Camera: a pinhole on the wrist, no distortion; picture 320 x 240 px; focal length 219.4 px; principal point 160.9 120.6 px. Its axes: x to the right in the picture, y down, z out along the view. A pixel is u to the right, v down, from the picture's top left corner.
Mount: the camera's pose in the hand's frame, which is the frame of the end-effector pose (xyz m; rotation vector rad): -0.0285 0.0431 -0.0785 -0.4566 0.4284 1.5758
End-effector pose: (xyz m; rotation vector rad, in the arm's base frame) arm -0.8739 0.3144 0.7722 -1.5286 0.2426 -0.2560
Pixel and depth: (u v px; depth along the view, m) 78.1 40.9 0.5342
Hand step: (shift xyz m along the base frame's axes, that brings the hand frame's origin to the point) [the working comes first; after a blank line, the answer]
In the camera's frame: -0.2016 -0.1941 0.5342

0.3026 0.4121 -0.1521
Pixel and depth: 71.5 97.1 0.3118
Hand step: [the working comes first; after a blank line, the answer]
In the camera's frame: -0.1271 -0.0334 0.3118

0.0813 0.2428 -0.0958
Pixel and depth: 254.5 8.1 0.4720
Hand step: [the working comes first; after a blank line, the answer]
In the camera's frame: 0.2014 -0.2420 0.4720

0.2538 0.1566 -0.4698
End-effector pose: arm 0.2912 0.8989 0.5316 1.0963 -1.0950 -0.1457
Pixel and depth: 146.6 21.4 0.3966
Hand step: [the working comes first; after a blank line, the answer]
In the camera's frame: -0.0258 -0.1793 0.3966

-0.2338 -0.1336 0.2810
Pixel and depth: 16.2 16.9 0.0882
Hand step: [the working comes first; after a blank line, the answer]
In the camera's frame: -0.0582 -0.0417 0.0882

-0.0314 -0.0034 0.0419
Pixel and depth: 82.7 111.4 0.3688
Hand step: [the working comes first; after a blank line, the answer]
In the camera's frame: -0.1315 -0.0155 0.3688

-0.2937 -0.1187 0.0940
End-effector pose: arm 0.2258 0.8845 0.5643 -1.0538 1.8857 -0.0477
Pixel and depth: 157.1 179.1 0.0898
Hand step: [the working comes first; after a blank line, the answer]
In the camera's frame: -0.0016 0.0239 0.0898

-0.0478 0.0924 0.0016
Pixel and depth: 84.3 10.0 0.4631
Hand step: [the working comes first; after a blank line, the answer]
In the camera's frame: -0.1617 -0.2334 0.4631

0.1543 0.1195 -0.4339
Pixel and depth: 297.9 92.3 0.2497
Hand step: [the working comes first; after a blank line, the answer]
In the camera's frame: 0.1559 -0.0322 0.2497

-0.1601 0.2206 -0.1548
